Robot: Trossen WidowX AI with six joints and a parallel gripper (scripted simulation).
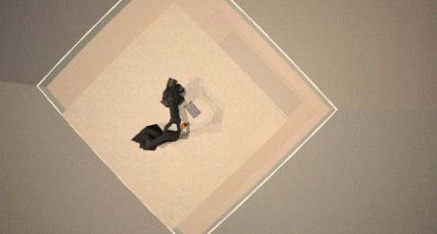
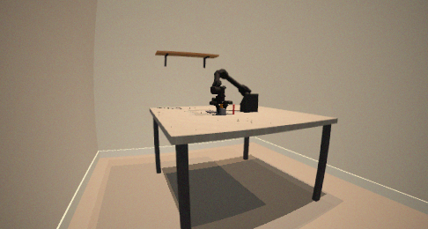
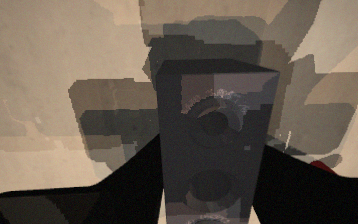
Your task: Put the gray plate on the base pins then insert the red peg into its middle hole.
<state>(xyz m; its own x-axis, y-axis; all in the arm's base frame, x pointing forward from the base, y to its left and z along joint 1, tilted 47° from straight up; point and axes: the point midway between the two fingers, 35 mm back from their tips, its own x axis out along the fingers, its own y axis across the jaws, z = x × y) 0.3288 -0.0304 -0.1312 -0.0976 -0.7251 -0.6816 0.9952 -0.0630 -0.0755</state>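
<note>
My gripper tip is now 16 cm to the left of the base and 1 cm short of it. Also, from my gripper tip: gray plate (3 cm above); red peg (10 cm behind, 4 cm to the left, 3 cm above); small orange part (20 cm to the right, 11 cm behind, 3 cm above).
</note>
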